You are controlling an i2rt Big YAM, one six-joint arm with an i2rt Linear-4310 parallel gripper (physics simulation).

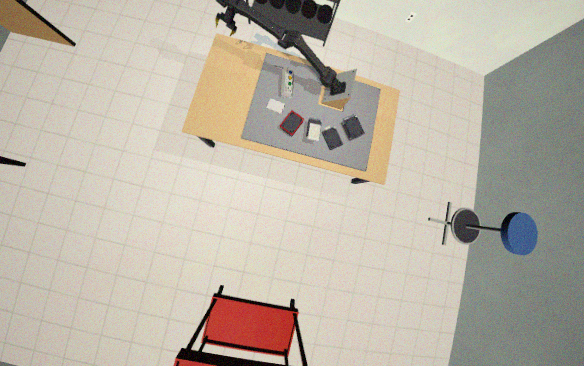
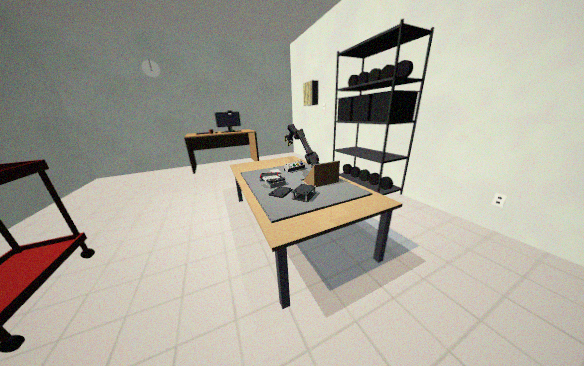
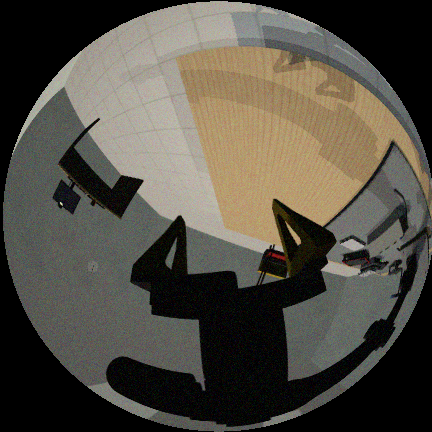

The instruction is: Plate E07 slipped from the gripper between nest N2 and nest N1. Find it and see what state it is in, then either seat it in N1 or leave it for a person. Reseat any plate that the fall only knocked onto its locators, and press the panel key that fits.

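Seen in the pictures: gripper, between the fingertips: (image 1: pixel 223 32) (image 2: pixel 286 143) (image 3: pixel 227 210); arm's base, origin of its link: (image 1: pixel 338 89) (image 2: pixel 317 170).
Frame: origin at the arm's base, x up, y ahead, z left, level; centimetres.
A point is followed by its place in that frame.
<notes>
My open, empty gripper (image 1: pixel 224 28) {x 10.0, y -15.0, z -92.5 cm} (image 2: pixel 288 140) {x 10.0, y -15.0, z -92.5 cm} (image 3: pixel 228 209) {x 10.0, y -15.0, z -92.5 cm} hangs high beyond the table's back left. On the grey mat (image 1: pixel 260 120) {x -10.1, y 35.8, z -55.2 cm} (image 2: pixel 278 212) {x -10.1, y 50.6, z 31.2 cm} (image 3: pixel 367 200) {x -10.1, y -4.4, z -60.3 cm} lie a red-rimmed dark tray (image 1: pixel 292 123) {x -6.1, y 34.0, z -30.1 cm} (image 3: pixel 356 259) {x -6.2, y 29.8, z -33.8 cm}, a holder with a white top (image 1: pixel 313 131) {x -2.4, y 38.1, z -13.2 cm}, a flat dark piece (image 1: pixel 332 138) {x -8.7, y 37.4, z 4.3 cm} (image 2: pixel 280 192) {x -8.7, y 38.7, z 7.1 cm} and a raised dark piece on short posts (image 1: pixel 353 127) {x -4.2, y 26.0, z 18.7 cm} (image 2: pixel 304 189) {x -4.2, y 25.8, z 20.8 cm}. No labels are readable, so I cannot tell which is E07, N1 or N2. The key panel (image 1: pixel 287 90) {x -3.1, y 9.7, z -39.1 cm} (image 2: pixel 294 166) {x -3.9, y 2.7, z -38.0 cm} has coloured keys.
A white card (image 1: pixel 275 105) {x -8.8, y 21.3, z -46.2 cm} (image 3: pixel 353 243) {x -8.7, y 19.7, z -46.6 cm} lies between panel and red-rimmed tray. An upright board with a wooden face (image 2: pixel 326 173) {x -0.7, y -2.3, z 9.1 cm} stands near the arm's base. A black shelf rack (image 2: pixel 376 85) stands behind the table. A red cart (image 1: pixel 250 325) (image 2: pixel 37 265) stands away from it.
</notes>
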